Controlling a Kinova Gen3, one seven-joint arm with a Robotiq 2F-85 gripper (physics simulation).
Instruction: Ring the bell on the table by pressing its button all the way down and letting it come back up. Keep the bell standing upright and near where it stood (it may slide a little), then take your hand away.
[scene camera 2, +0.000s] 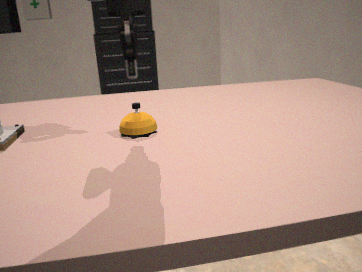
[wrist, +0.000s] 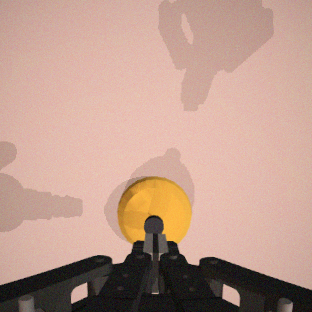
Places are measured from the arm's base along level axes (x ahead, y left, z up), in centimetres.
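Pixels of known places: gripper, fingertip midpoint: (scene camera 2: 132, 78) (wrist: 154, 247).
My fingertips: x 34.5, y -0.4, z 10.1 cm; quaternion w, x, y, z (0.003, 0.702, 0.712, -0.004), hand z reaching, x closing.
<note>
Behind a point stands the place of what it marks.
A yellow dome bell (scene camera 2: 138, 124) @(x 34.9, y -4.1, z 0.9 cm) (wrist: 155, 200) @(x 32.6, y -0.4, z 2.2 cm) stands upright on the pink table (scene camera 2: 240, 150) @(x 53.1, y -16.1, z -2.0 cm) (wrist: 90, 100) @(x 21.7, y -8.6, z -2.0 cm) in both views. Its black button (scene camera 2: 136, 105) @(x 34.7, y -1.4, z 4.4 cm) (wrist: 154, 225) @(x 34.5, y -0.5, z 4.6 cm) stands raised on a short stem above the dome. My gripper (scene camera 2: 131, 76) @(x 34.5, y -0.4, z 10.1 cm) (wrist: 154, 247) @(x 34.5, y -0.4, z 10.1 cm) is shut and empty. In the scene view its fingertips hang above the button with a clear gap between them. In the wrist view the fingertips reach over the near edge of the bell, just below the button, and hide part of the dome.
At the left edge of the scene view, part of a flat light object with a brown side (scene camera 2: 11, 136) @(x 6.9, y -0.6, z -0.4 cm) shows on the table. A dark slatted panel (scene camera 2: 112, 62) stands behind the table. The table's front edge (scene camera 2: 200, 245) @(x 41.7, y -38.6, z -2.8 cm) runs along the bottom. Shadows of the arm fall on the table.
</note>
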